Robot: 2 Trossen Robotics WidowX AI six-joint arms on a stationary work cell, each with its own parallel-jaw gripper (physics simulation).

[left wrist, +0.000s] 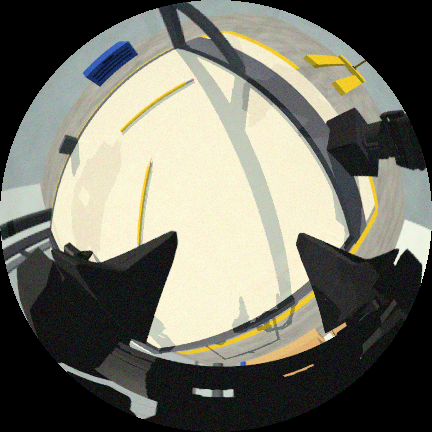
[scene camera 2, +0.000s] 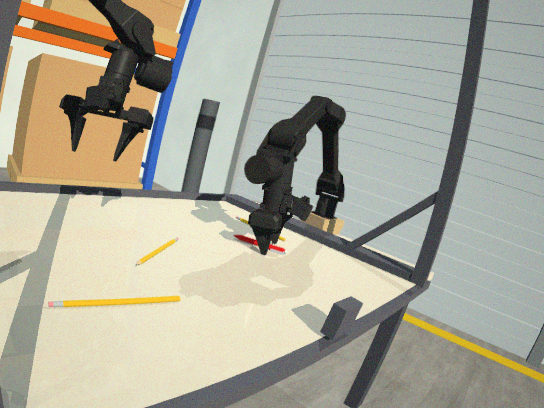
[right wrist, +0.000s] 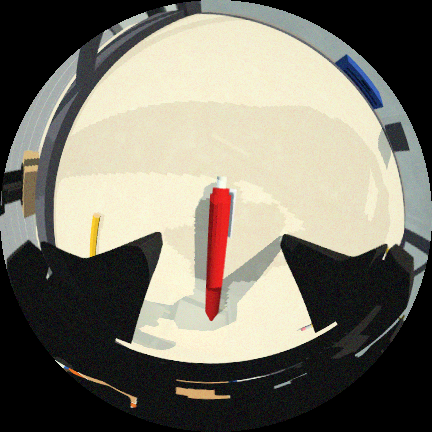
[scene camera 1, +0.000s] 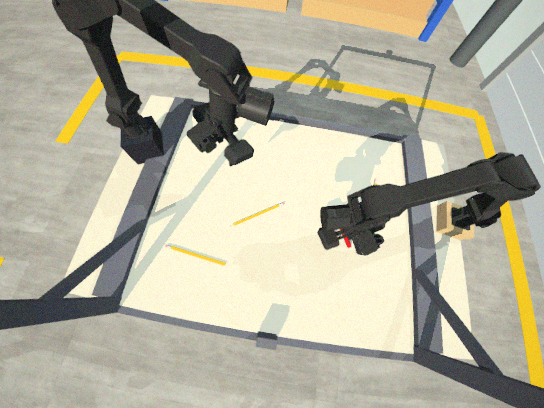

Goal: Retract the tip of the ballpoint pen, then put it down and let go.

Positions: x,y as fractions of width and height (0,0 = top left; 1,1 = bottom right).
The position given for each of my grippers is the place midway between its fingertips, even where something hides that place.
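My left gripper (scene camera 2: 0.17,0.38), (left wrist: 0.56,0.55), (scene camera 1: 0.41,0.38) is open and holds nothing. My right gripper (scene camera 2: 0.50,0.61), (right wrist: 0.52,0.56), (scene camera 1: 0.63,0.58) is visible as well. Also visible: a tan block (scene camera 1: 0.82,0.55), (right wrist: 0.07,0.38); a red ballpoint pen (right wrist: 0.51,0.47); a dark frame (scene camera 1: 0.21,0.67).
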